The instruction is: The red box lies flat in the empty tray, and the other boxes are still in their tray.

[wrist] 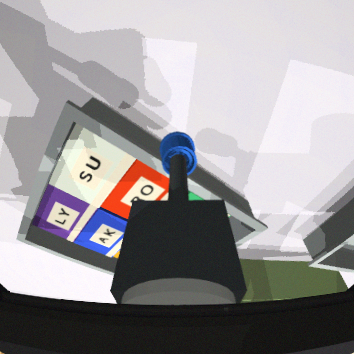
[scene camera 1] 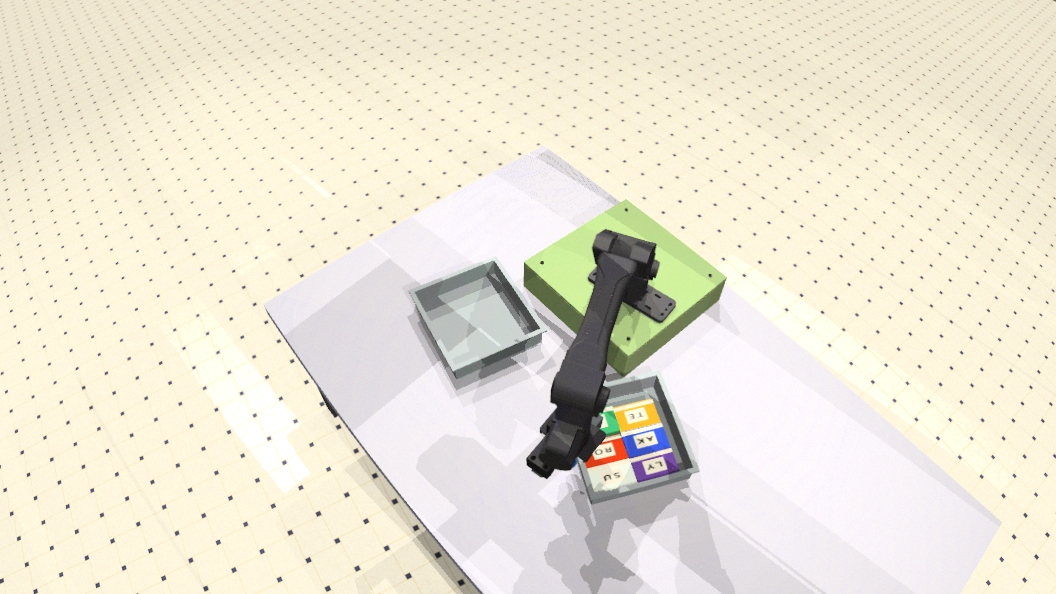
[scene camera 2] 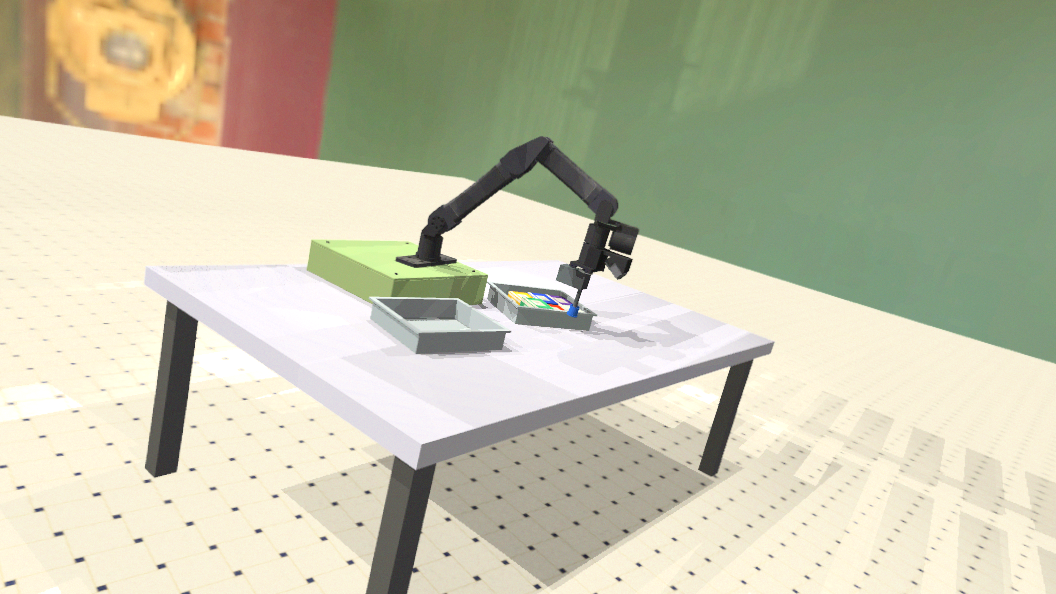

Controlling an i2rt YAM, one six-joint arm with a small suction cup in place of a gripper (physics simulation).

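Seen in the pictures: hand at its tool point: (wrist: pixel 177 146) (scene camera 2: pixel 572 315); arm's base at its link origin: (scene camera 1: pixel 631 292) (scene camera 2: pixel 427 261).
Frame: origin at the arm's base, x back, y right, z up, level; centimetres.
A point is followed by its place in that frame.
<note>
My suction cup (scene camera 2: pixel 573 311) (wrist: pixel 177 146) is blue and carries nothing. It is low at the long wall of the full tray (scene camera 1: pixel 677 432) {x -20.9, y -26.3, z -4.7 cm} (scene camera 2: pixel 546 318) {x -34.3, y -9.7, z -6.3 cm} (wrist: pixel 52 160) {x -38.8, y -23.9, z -3.6 cm}, beside the red box (scene camera 1: pixel 607 451) {x -33.0, y -17.2, z -4.9 cm} (wrist: pixel 134 181) {x -35.3, y -17.1, z -4.9 cm}; whether it touches the rim is unclear. In scene camera 1 the arm hides most of it. The red box, marked RO, lies flat between the white box (scene camera 1: pixel 611 476) {x -37.1, y -21.1, z -4.6 cm} (wrist: pixel 90 167) {x -37.3, y -21.0, z -4.6 cm} and the green box (scene camera 1: pixel 609 422) {x -28.1, y -14.0, z -3.6 cm} (wrist: pixel 197 196) {x -34.5, y -10.7, z -3.6 cm}. The purple box (scene camera 1: pixel 654 466) {x -30.2, y -26.7, z -4.6 cm} (wrist: pixel 61 216) {x -30.0, y -26.7, z -4.6 cm}, blue box (scene camera 1: pixel 646 441) {x -26.6, y -22.3, z -4.5 cm} (wrist: pixel 106 236) {x -26.3, y -21.8, z -4.5 cm} and yellow box (scene camera 1: pixel 636 415) {x -22.8, y -17.2, z -4.7 cm} lie there too. The other tray (scene camera 1: pixel 472 328) {x -25.4, y 25.1, z -8.3 cm} (scene camera 2: pixel 439 325) {x -20.6, y 20.2, z -8.3 cm} is empty.
The arm stands on a green block (scene camera 1: pixel 686 277) {x 11.9, y -7.6, z -0.1 cm} (scene camera 2: pixel 439 289) {x -11.3, y 8.8, z -3.5 cm} (wrist: pixel 295 280) {x -10.9, y 10.8, z -4.1 cm} behind the trays. The table (scene camera 1: pixel 332 347) {x -50.0, y 46.6, z -8.6 cm} (scene camera 2: pixel 457 398) {x -46.9, y 51.1, z -8.6 cm} has one long edge beyond the cup's side of the trays. Shadows of the arm fall beside the full tray.
</note>
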